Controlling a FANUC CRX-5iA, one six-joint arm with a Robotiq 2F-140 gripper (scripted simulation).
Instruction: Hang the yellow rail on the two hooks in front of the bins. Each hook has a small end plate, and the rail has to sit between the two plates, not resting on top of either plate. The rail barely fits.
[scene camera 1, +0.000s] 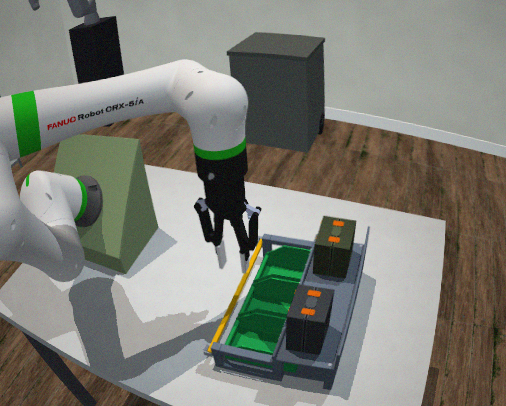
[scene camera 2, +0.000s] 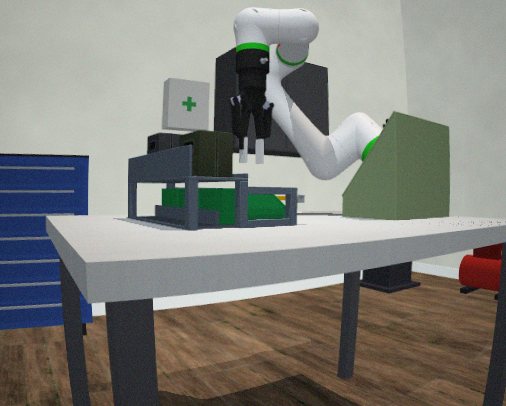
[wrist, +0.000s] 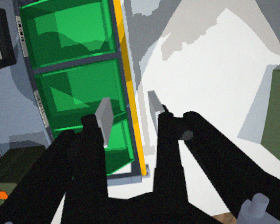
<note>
I see my gripper (scene camera 1: 234, 267), a green bin (scene camera 1: 275, 294), a green bin (scene camera 2: 223, 199) and a green bin (scene camera 1: 257, 330).
My gripper also shows in scene camera 2 (scene camera 2: 251, 163) and in the wrist view (wrist: 130, 104).
</note>
